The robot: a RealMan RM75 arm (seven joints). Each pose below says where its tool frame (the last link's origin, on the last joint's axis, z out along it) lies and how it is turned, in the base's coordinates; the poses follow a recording.
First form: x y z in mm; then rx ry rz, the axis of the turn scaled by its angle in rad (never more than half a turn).
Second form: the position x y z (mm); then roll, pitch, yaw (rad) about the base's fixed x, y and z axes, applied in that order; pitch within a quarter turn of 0, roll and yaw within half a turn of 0. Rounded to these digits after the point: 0 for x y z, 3 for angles.
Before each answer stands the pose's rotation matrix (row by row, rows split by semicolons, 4 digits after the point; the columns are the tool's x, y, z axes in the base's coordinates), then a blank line. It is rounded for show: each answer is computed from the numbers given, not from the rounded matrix.
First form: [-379 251 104 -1.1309 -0.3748 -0.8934]
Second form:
0.6112 0.7735 0.1676; -0.4224 0.1397 0.8956; 0.6693 -0.6182 0.4121

[-379 251 104 -0.983 -0.733 -0.605]
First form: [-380 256 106 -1.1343 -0.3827 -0.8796]
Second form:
0.6185 0.7699 0.1569; -0.4100 0.1459 0.9003; 0.6703 -0.6212 0.4059

[-380 256 106 -0.992 -0.735 -0.585]
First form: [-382 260 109 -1.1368 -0.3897 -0.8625]
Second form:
0.6281 0.7646 0.1448; -0.3967 0.1545 0.9049; 0.6695 -0.6257 0.4003

[-382 260 109 -1.002 -0.733 -0.563]
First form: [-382 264 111 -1.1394 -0.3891 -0.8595]
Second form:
0.6304 0.7627 0.1447; -0.3945 0.1542 0.9059; 0.6686 -0.6281 0.3981

[-382 264 111 -1.006 -0.732 -0.559]
